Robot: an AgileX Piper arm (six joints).
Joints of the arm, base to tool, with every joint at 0 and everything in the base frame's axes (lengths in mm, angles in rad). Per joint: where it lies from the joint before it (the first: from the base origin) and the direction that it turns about. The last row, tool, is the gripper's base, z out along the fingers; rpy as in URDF.
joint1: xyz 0 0 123 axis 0 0 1
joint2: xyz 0 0 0 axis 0 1 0
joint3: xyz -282.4 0 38.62 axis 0 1 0
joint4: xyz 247.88 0 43.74 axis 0.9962 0 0.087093
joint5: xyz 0 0 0 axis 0 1 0
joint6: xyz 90.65 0 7.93 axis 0.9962 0 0.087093
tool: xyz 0 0 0 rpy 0 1.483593 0
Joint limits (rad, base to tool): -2.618..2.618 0..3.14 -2.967..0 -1.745..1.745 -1.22..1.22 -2.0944..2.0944
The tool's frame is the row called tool.
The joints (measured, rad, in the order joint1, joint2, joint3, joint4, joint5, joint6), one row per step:
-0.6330 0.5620 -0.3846 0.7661 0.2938 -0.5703
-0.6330 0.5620 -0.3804 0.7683 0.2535 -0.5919
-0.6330 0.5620 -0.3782 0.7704 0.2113 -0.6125
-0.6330 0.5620 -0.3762 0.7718 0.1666 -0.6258
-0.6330 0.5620 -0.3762 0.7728 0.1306 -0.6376
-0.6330 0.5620 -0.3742 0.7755 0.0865 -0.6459
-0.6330 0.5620 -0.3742 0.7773 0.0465 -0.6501
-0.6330 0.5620 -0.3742 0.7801 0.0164 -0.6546
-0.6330 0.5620 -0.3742 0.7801 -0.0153 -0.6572
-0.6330 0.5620 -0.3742 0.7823 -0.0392 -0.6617
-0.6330 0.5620 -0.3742 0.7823 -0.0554 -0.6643
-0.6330 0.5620 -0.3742 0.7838 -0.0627 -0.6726
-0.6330 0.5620 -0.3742 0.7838 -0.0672 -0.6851
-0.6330 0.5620 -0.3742 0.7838 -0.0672 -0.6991
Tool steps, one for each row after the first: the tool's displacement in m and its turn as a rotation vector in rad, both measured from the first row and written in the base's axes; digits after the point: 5 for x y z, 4 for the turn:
-0.00053 -0.00260 0.00106 -0.0338 -0.0110 -0.0220
-0.00118 -0.00531 0.00293 -0.0687 -0.0243 -0.0461
-0.00201 -0.00813 0.00505 -0.0992 -0.0411 -0.0744
-0.00277 -0.01037 0.00732 -0.1255 -0.0551 -0.0973
-0.00386 -0.01300 0.00945 -0.1501 -0.0737 -0.1273
-0.00496 -0.01534 0.01201 -0.1711 -0.0930 -0.1554
-0.00586 -0.01706 0.01395 -0.1867 -0.1076 -0.1767
-0.00690 -0.01882 0.01599 -0.2037 -0.1224 -0.1992
-0.00773 -0.02011 0.01753 -0.2169 -0.1332 -0.2161
-0.00831 -0.02097 0.01857 -0.2266 -0.1400 -0.2274
-0.00859 -0.02135 0.01904 -0.2357 -0.1401 -0.2315
-0.00876 -0.02159 0.01933 -0.2483 -0.1358 -0.2325
-0.00876 -0.02159 0.01933 -0.2600 -0.1285 -0.2300

